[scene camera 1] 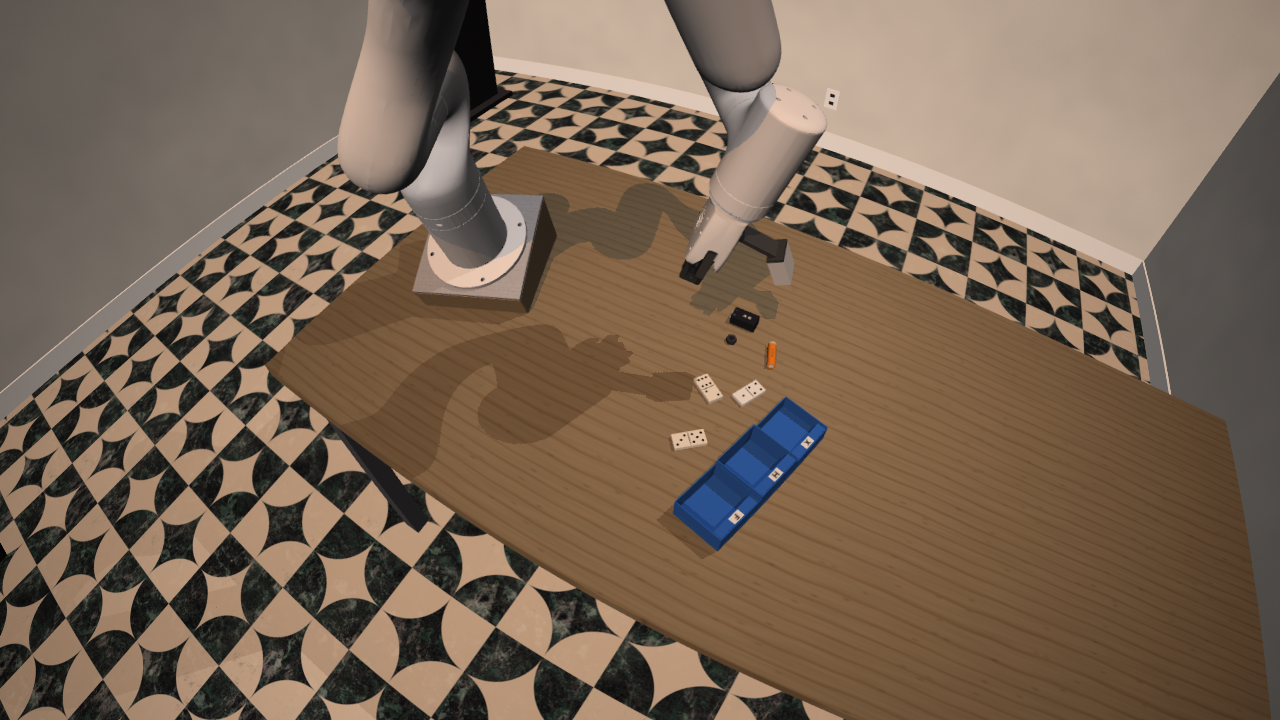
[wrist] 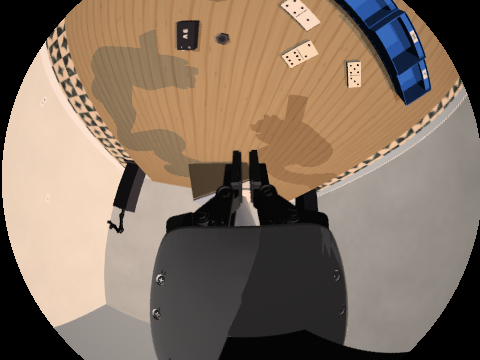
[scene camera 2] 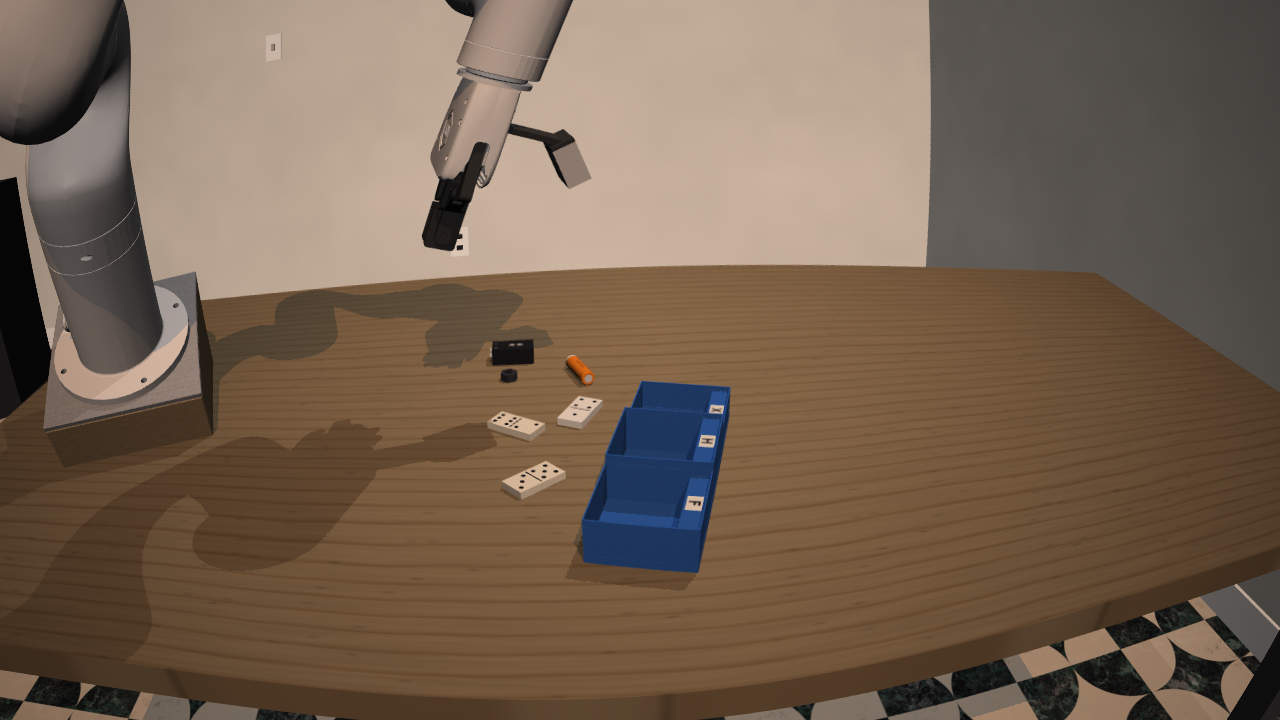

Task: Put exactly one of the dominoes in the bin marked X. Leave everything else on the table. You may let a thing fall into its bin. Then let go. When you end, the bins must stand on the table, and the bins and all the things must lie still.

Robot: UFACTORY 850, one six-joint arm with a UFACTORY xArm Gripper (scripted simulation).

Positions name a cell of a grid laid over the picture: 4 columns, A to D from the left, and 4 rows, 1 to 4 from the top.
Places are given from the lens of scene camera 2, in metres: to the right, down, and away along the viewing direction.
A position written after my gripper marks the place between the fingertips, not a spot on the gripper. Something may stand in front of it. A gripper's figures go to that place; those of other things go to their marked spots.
my gripper (scene camera 2: B2): -0.19, -0.11, 0.79
black box (scene camera 2: B2): -0.14, -0.01, 0.94
